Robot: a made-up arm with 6 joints.
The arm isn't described. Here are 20 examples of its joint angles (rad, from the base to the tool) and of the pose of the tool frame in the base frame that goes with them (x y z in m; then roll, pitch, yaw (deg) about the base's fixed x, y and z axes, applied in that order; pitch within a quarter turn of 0, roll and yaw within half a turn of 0).
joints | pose
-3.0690 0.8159 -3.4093 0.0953 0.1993 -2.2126 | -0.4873 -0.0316 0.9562 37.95 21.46 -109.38
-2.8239 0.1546 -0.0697 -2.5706 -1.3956 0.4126 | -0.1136 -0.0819 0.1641 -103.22 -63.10 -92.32
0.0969 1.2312 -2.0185 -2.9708 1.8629 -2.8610 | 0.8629 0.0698 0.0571 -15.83 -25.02 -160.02
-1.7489 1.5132 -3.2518 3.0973 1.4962 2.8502 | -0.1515 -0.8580 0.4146 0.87 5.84 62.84
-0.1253 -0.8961 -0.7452 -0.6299 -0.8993 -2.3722 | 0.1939 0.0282 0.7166 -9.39 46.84 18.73
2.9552 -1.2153 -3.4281 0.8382 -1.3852 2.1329 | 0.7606 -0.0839 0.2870 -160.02 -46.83 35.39
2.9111 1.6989 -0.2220 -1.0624 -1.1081 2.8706 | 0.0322 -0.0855 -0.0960 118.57 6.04 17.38
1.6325 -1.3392 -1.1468 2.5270 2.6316 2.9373 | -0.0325 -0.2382 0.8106 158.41 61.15 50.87
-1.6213 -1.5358 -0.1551 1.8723 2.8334 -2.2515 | 0.0696 -0.0103 0.4712 91.68 -32.48 159.36
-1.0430 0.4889 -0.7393 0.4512 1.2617 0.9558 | 0.2372 -0.3638 0.0184 128.57 35.56 -153.70
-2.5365 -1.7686 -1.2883 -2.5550 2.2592 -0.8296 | 0.4086 0.3423 0.6761 132.46 -31.01 131.03
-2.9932 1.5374 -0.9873 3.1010 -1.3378 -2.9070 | -0.1863 -0.0245 -0.2185 32.74 68.27 45.57
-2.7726 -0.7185 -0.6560 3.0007 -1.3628 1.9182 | -0.2056 -0.0675 0.4927 176.76 7.25 -87.35
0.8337 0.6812 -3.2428 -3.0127 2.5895 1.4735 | 0.2618 0.2724 0.9249 -115.63 -9.07 146.37
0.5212 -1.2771 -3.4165 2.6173 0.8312 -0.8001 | -0.7803 -0.4395 0.2869 128.88 -3.27 -91.10
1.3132 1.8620 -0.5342 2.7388 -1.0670 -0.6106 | 0.0138 -0.0824 -0.0976 45.59 -17.92 29.41
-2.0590 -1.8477 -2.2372 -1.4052 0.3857 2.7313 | 0.4404 0.7780 0.4078 49.41 24.06 160.25
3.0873 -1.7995 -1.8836 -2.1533 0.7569 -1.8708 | 0.7655 -0.0348 0.6072 64.21 -10.16 131.15
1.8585 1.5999 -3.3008 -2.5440 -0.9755 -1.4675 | -0.2825 0.7792 0.2168 -140.11 37.84 16.06
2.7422 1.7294 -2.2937 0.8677 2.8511 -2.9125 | -0.6064 0.1960 -0.2339 20.60 -40.62 109.02
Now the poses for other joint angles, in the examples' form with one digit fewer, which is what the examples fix.
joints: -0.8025 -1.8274 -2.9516 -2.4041 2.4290 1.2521
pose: -0.612 0.549 -0.013 140.1 55.7 59.5
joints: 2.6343 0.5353 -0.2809 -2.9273 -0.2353 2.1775
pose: -0.151 0.067 0.001 -158.3 18.0 -163.0
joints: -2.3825 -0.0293 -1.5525 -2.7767 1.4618 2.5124
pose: -0.436 -0.382 0.768 -14.2 -16.5 10.8
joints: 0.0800 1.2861 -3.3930 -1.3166 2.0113 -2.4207
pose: 0.764 -0.023 0.565 -137.3 55.8 126.7
